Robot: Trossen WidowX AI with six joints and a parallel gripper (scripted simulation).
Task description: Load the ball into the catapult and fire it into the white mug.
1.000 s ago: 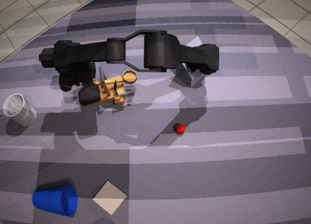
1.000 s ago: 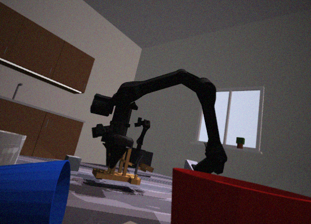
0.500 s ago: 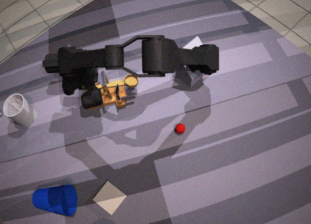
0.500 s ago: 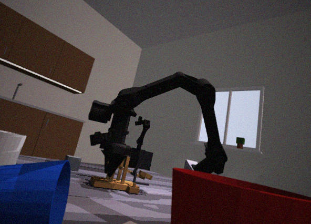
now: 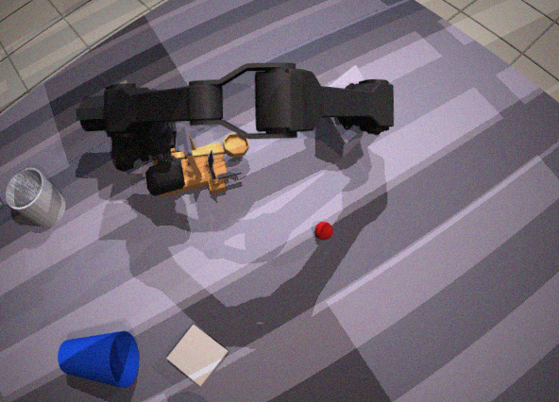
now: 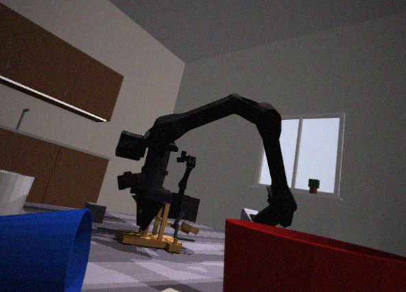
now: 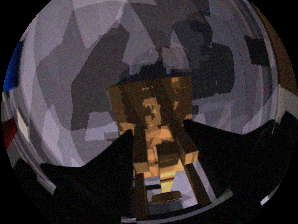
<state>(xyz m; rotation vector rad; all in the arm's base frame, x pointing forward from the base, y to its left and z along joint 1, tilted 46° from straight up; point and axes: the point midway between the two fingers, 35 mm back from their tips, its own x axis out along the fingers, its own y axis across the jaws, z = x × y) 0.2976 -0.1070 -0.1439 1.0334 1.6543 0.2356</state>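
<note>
The red ball is 110 mm behind my gripper tip, 290 mm to the left of it and 20 mm below it. Also, from my gripper tip: white mug: 250 mm ahead, 150 mm to the right; wooden catapult: 50 mm behind, 50 mm to the left, 20 mm above; grey block: 30 mm behind, 240 mm to the right, 10 mm below.
</note>
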